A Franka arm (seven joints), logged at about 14 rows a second.
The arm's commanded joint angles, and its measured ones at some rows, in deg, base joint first. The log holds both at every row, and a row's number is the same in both.
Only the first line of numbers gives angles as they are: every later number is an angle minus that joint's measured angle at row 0.
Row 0, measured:
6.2 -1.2 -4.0 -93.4 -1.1 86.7 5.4
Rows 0 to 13, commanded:
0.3 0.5 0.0 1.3 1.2 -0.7 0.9
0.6 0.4 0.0 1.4 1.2 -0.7 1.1
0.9 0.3 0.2 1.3 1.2 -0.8 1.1
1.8 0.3 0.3 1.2 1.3 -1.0 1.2
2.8 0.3 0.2 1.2 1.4 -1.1 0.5
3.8 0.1 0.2 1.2 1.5 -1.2 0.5
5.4 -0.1 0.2 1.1 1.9 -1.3 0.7
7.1 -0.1 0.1 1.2 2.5 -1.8 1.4
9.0 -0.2 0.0 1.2 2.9 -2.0 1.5
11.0 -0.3 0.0 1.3 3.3 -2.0 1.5
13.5 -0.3 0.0 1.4 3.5 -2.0 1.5
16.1 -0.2 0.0 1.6 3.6 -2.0 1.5
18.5 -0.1 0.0 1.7 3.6 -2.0 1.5
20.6 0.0 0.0 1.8 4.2 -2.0 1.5
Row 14, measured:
16.5 -0.2 0.7 0.6 3.0 -0.5 0.5
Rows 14 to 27, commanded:
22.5 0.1 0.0 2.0 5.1 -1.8 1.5
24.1 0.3 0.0 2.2 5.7 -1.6 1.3
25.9 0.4 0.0 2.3 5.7 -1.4 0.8
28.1 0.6 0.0 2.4 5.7 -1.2 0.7
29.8 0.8 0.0 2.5 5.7 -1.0 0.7
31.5 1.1 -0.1 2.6 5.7 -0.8 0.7
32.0 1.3 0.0 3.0 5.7 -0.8 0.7
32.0 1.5 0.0 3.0 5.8 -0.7 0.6
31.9 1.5 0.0 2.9 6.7 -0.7 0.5
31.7 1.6 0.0 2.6 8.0 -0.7 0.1
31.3 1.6 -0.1 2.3 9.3 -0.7 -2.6
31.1 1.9 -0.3 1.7 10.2 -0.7 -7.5
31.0 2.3 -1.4 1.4 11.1 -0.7 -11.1
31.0 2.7 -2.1 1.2 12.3 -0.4 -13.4
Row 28, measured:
31.5 1.5 -0.7 1.1 9.6 -0.3 -7.4
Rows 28 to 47, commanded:
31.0 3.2 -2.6 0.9 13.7 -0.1 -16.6
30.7 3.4 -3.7 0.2 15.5 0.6 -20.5
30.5 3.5 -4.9 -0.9 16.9 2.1 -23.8
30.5 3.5 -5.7 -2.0 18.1 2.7 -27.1
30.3 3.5 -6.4 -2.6 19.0 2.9 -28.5
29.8 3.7 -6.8 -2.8 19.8 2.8 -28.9
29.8 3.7 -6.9 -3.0 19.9 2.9 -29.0
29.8 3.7 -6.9 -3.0 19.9 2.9 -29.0
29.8 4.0 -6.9 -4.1 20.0 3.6 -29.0
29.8 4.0 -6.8 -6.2 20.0 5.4 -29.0
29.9 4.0 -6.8 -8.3 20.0 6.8 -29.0
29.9 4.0 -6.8 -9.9 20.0 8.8 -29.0
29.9 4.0 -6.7 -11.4 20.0 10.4 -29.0
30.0 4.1 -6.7 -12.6 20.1 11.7 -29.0
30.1 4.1 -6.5 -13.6 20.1 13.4 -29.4
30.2 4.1 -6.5 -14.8 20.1 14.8 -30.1
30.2 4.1 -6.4 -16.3 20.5 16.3 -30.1
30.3 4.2 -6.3 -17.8 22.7 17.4 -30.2
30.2 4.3 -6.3 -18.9 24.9 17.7 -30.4
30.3 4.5 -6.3 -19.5 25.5 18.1 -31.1
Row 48, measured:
30.1 4.9 -6.2 -17.1 22.5 16.2 -29.0
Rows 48 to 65, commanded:
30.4 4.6 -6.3 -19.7 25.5 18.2 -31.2
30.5 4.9 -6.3 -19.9 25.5 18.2 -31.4
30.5 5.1 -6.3 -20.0 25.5 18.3 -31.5
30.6 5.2 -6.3 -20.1 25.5 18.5 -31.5
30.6 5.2 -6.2 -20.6 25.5 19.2 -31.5
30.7 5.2 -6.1 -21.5 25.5 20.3 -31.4
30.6 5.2 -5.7 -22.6 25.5 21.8 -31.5
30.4 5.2 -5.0 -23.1 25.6 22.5 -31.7
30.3 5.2 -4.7 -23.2 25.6 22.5 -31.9
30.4 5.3 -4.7 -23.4 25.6 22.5 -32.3
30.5 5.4 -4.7 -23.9 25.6 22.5 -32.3
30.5 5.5 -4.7 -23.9 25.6 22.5 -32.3
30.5 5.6 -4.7 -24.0 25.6 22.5 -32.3
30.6 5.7 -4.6 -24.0 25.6 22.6 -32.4
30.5 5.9 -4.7 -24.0 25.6 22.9 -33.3
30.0 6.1 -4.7 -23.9 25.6 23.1 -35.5
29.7 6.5 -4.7 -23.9 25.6 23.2 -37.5
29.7 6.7 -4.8 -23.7 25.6 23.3 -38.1
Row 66, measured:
30.2 6.1 -4.7 -23.7 23.8 22.4 -34.3
